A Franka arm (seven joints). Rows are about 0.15 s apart.
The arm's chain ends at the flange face. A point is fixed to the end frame.
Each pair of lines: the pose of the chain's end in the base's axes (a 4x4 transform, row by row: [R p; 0 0 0 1], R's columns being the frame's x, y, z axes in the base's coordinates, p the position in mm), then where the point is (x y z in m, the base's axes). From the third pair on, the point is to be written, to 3 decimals.
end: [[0.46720 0.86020 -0.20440 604.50], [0.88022 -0.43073 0.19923 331.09], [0.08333 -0.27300 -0.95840 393.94], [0 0 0 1]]
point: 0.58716 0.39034 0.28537
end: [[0.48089 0.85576 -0.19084 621.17], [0.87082 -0.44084 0.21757 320.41], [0.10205 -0.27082 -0.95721 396.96], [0 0 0 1]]
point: 0.60597 0.38163 0.28917
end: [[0.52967 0.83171 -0.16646 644.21], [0.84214 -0.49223 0.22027 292.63], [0.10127 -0.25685 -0.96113 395.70], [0 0 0 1]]
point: 0.634 0.354 0.287
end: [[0.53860 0.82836 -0.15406 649.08], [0.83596 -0.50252 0.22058 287.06], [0.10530 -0.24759 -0.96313 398.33], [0 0 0 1]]
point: 0.641 0.348 0.290
